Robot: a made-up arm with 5 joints.
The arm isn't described. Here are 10 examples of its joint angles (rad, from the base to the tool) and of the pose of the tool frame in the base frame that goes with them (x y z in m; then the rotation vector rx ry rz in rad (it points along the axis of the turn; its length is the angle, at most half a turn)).
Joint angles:
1: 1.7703 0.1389 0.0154 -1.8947 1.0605
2: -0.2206 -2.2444 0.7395 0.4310 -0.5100
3: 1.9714 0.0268 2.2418 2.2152 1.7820
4: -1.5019 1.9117 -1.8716 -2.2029 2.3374
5: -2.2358 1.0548 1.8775 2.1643 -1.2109
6: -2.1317 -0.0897 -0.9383 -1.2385 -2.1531
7: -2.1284 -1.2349 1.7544 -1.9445 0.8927
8: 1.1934 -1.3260 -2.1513 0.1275 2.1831
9: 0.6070 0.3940 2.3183 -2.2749 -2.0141
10: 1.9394 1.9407 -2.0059 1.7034 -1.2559
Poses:
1: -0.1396 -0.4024 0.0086 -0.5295 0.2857 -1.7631
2: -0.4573 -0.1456 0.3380 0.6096 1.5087 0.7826
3: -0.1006 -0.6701 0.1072 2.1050 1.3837 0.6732
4: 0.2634 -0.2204 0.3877 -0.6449 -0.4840 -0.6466
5: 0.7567 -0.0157 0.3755 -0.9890 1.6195 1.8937
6: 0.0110 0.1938 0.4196 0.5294 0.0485 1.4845
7: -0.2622 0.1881 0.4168 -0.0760 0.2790 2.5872
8: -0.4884 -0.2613 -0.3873 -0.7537 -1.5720 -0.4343
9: 0.1289 0.0845 -0.6357 0.9805 -0.2309 -0.7994
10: 0.6093 -0.1046 -0.4922 0.3864 -2.2758 -1.8119
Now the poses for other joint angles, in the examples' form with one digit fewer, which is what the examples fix.
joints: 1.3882 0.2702 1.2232 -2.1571 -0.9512
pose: 0.411 -0.334 -0.232 1.725 -1.826 -0.138
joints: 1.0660 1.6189 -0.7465 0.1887 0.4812
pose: 0.614 -0.092 -0.229 0.145 -1.645 0.722
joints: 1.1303 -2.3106 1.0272 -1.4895 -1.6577
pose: -0.454 0.120 -0.177 0.899 1.956 1.874
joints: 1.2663 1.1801 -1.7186 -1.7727 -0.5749
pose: 0.200 -0.315 -0.272 -0.082 0.313 -0.265
